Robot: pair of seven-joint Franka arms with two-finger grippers.
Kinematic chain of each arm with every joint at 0, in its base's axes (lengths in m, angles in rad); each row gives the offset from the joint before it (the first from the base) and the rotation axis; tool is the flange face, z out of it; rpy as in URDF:
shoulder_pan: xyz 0 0 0.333 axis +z
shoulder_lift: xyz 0 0 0 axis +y
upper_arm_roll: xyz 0 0 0.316 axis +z
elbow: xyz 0.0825 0 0 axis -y
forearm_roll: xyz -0.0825 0 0.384 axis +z
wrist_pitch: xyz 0 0 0 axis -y
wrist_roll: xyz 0.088 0 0 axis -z
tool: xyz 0 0 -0.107 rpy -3.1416 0 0
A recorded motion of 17 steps. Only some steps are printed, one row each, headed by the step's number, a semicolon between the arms.
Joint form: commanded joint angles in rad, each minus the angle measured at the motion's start. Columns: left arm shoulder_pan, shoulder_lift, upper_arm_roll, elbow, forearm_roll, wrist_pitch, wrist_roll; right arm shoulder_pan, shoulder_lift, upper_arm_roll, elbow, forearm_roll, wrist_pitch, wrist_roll.
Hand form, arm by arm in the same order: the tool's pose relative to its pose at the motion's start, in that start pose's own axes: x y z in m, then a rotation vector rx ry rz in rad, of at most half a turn. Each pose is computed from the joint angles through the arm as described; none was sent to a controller.
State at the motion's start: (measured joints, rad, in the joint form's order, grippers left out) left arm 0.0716 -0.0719 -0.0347 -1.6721 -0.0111 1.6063 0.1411; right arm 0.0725 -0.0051 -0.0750 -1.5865 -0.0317 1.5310 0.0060
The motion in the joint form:
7: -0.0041 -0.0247 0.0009 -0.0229 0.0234 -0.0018 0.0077; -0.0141 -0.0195 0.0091 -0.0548 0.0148 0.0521 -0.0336
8: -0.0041 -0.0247 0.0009 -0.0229 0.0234 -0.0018 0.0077; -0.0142 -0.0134 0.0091 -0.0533 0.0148 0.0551 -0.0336
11: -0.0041 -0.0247 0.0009 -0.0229 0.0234 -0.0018 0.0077; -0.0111 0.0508 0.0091 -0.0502 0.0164 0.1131 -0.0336
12: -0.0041 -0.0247 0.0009 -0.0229 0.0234 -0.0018 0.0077; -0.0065 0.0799 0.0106 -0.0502 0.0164 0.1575 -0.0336
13: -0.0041 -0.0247 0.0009 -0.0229 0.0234 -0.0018 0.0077; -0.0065 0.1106 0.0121 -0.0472 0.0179 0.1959 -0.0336
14: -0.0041 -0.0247 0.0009 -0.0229 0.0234 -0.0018 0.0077; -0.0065 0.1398 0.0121 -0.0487 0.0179 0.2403 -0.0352
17: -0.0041 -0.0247 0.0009 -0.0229 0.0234 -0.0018 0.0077; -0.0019 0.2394 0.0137 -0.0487 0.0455 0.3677 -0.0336
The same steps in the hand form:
7: -0.0081 0.0006 -0.0021 0.0239 -0.0035 0.0116; -0.0013 0.0010 0.0109 0.0161 0.0168 -0.0297
8: -0.0081 0.0006 -0.0021 0.0239 -0.0035 0.0116; 0.0009 0.0009 0.0132 0.0157 0.0152 -0.0297
11: -0.0081 0.0006 -0.0021 0.0239 -0.0035 0.0116; 0.0253 -0.0032 0.0414 0.0130 0.0123 -0.0336
12: -0.0081 0.0006 -0.0021 0.0239 -0.0035 0.0116; 0.0376 -0.0077 0.0537 0.0108 0.0278 -0.0401
13: -0.0081 0.0006 -0.0021 0.0239 -0.0035 0.0116; 0.0494 -0.0097 0.0663 0.0104 0.0386 -0.0419
14: -0.0081 0.0006 -0.0021 0.0239 -0.0035 0.0116; 0.0608 -0.0108 0.0801 0.0085 0.0524 -0.0440
17: -0.0081 0.0006 -0.0021 0.0239 -0.0035 0.0116; 0.0941 -0.0200 0.1285 0.0293 0.0805 -0.0430

